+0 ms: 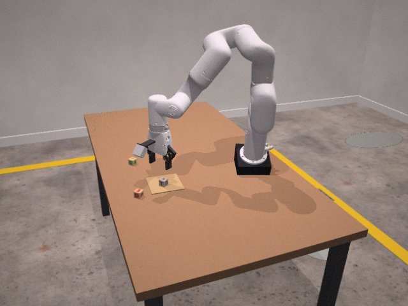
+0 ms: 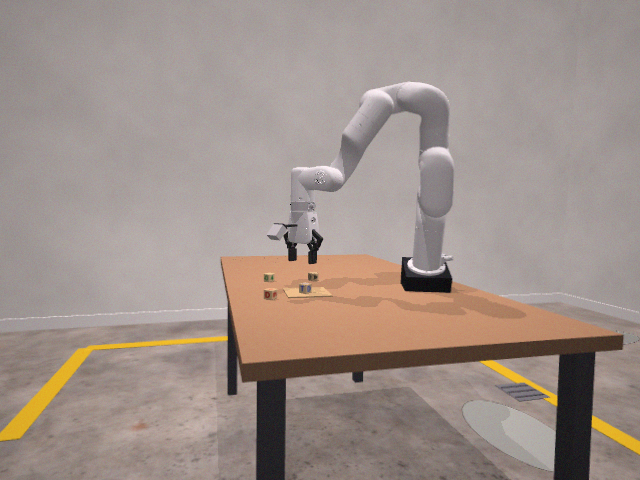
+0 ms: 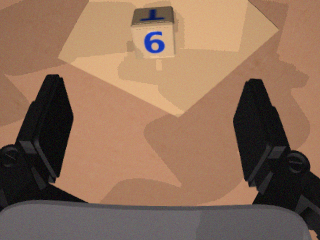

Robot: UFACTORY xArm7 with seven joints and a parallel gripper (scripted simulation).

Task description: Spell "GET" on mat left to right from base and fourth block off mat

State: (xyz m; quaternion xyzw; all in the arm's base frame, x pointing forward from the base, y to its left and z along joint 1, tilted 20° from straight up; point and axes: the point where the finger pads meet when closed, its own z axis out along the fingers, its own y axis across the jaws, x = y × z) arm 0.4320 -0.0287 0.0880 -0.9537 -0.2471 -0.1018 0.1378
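Right now the tan mat is 20 mm behind my hand, 20 mm to the right of it and 110 mm below it. Round my hand: green-lettered block (70 mm ahead, 250 mm to the right, 100 mm below); black-lettered block (100 mm behind, 240 mm to the right, 100 mm below); red-lettered block (110 mm ahead, 40 mm to the left, 100 mm below).
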